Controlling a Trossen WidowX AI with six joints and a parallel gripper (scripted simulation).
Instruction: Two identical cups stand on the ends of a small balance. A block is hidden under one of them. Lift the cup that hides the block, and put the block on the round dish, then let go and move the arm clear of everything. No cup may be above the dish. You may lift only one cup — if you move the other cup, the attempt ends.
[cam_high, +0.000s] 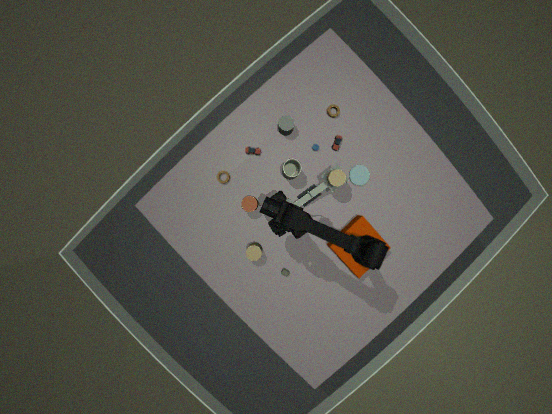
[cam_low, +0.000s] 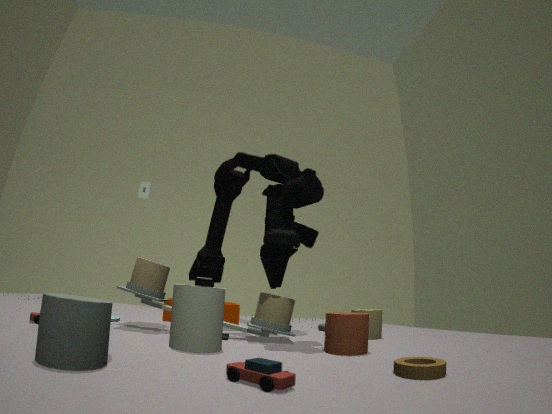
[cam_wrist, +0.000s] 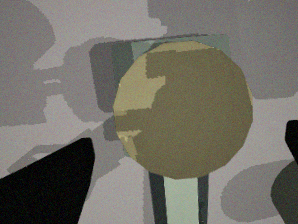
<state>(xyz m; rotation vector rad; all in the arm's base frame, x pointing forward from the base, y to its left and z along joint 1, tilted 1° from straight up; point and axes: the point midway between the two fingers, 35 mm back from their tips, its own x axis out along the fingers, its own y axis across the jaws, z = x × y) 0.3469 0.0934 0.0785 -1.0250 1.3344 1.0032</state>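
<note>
The grey block is 7 cm below my gripper tip. Also, from my gripper tip: hollow pale cylinder 10 cm ahead, 16 cm to the right, 6 cm below; blue piece 8 cm ahead, 32 cm to the right, 10 cm below; orange cylinder 14 cm ahead, 6 cm to the left, 7 cm below.
</note>
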